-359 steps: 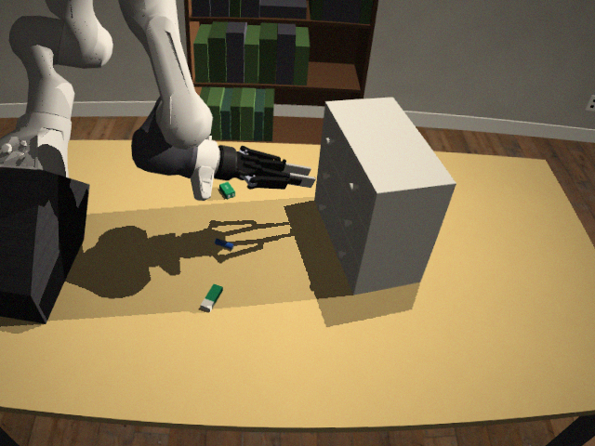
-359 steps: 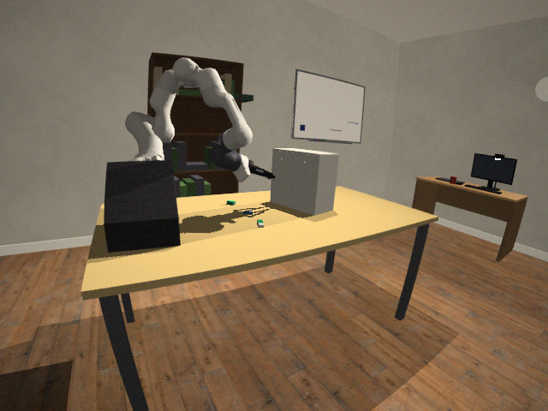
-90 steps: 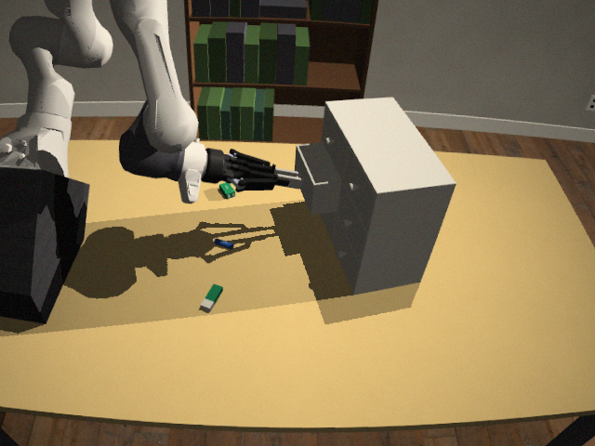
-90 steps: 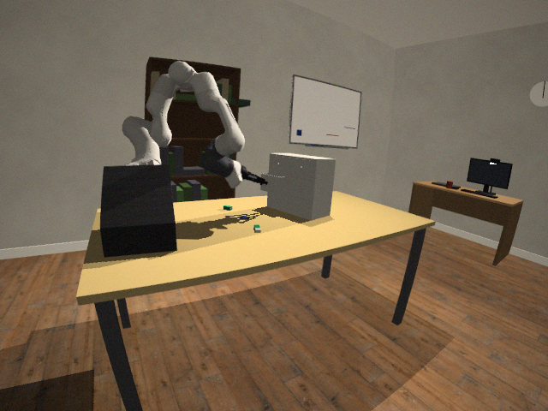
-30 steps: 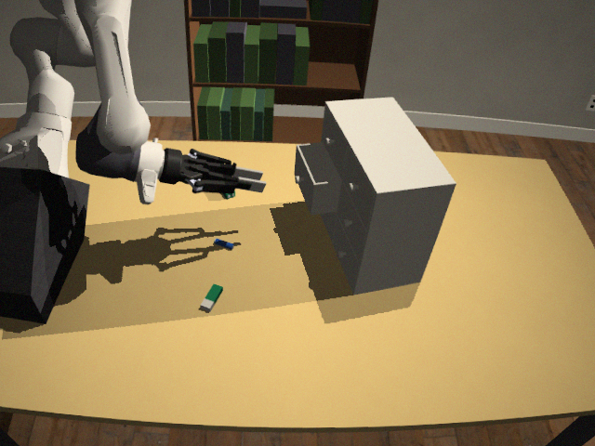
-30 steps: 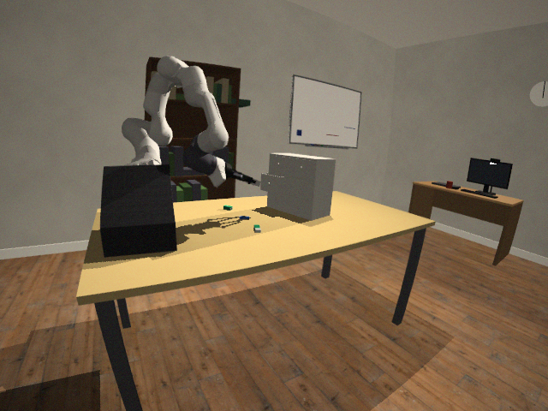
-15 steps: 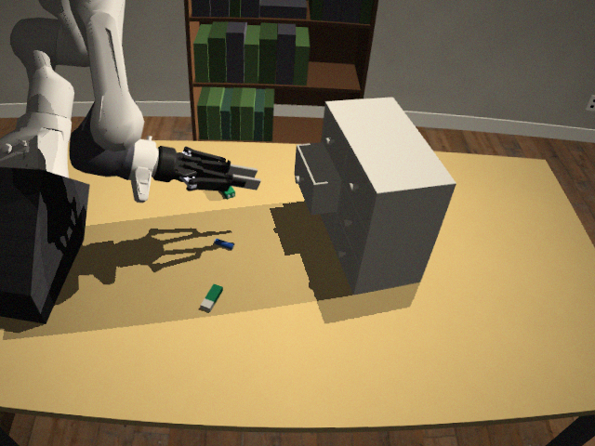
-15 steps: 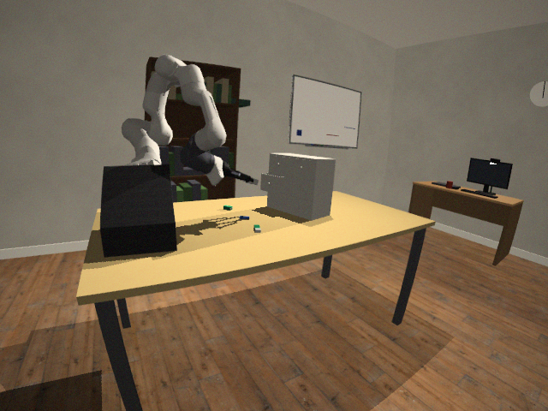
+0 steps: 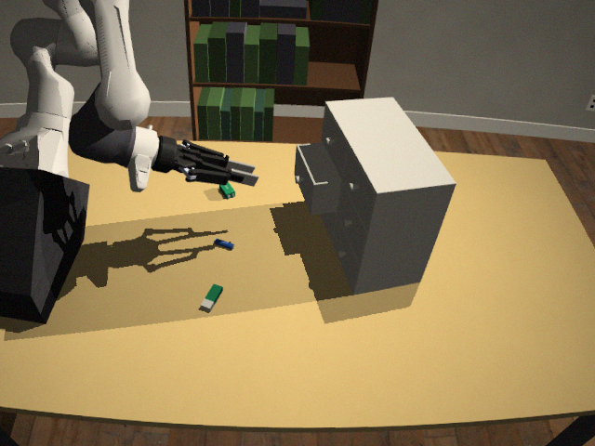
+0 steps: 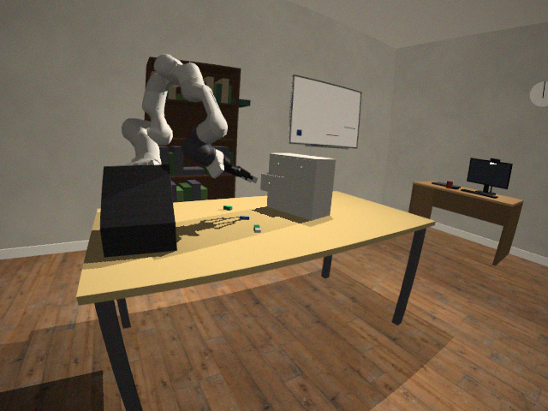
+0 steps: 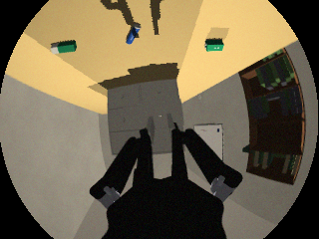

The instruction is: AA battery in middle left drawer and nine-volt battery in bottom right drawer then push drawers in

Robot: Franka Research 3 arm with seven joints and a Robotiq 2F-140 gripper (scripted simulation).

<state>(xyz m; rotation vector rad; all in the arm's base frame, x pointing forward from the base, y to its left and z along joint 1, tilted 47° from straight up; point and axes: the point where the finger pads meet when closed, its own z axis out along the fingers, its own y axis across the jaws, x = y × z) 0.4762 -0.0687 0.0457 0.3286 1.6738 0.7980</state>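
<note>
My gripper is now 180 mm above the blue AA battery, 40 mm to the left of it and 40 mm past it. Round my hand: nine-volt battery: 180 mm below, 140 mm to the left, 40 mm behind.
</note>
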